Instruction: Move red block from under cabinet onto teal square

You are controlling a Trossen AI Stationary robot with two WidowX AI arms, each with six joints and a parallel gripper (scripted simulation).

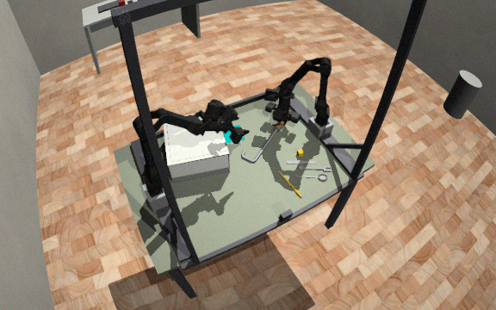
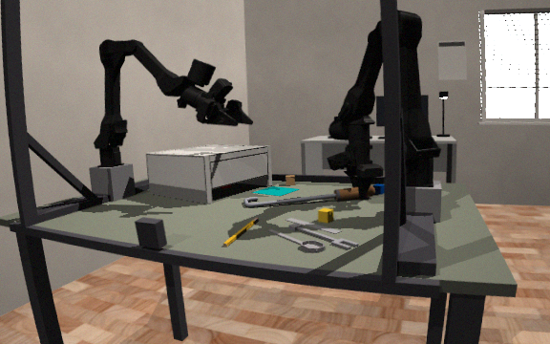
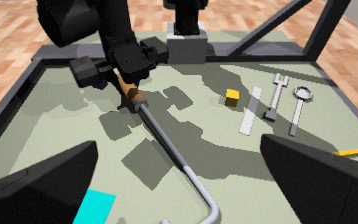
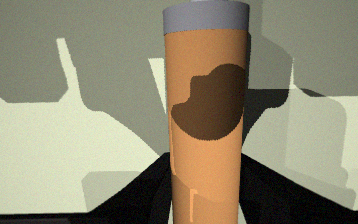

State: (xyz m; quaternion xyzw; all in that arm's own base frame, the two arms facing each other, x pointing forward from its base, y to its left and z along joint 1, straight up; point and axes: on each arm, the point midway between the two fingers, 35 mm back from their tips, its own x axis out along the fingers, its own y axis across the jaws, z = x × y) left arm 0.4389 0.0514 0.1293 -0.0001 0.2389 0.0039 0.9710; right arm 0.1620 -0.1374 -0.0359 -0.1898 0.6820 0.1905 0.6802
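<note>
Now: the teal square 270 mm to the left of my right hand, 60 mm ahead of it and 40 mm below it. The rest, counted from my right hand: hook tool: 140 mm to the left, 40 mm behind, 20 mm below; then blue cube: 80 mm ahead, 50 mm to the right, 20 mm below; then yellow cube: 220 mm behind, 40 mm to the left, 20 mm below.
</note>
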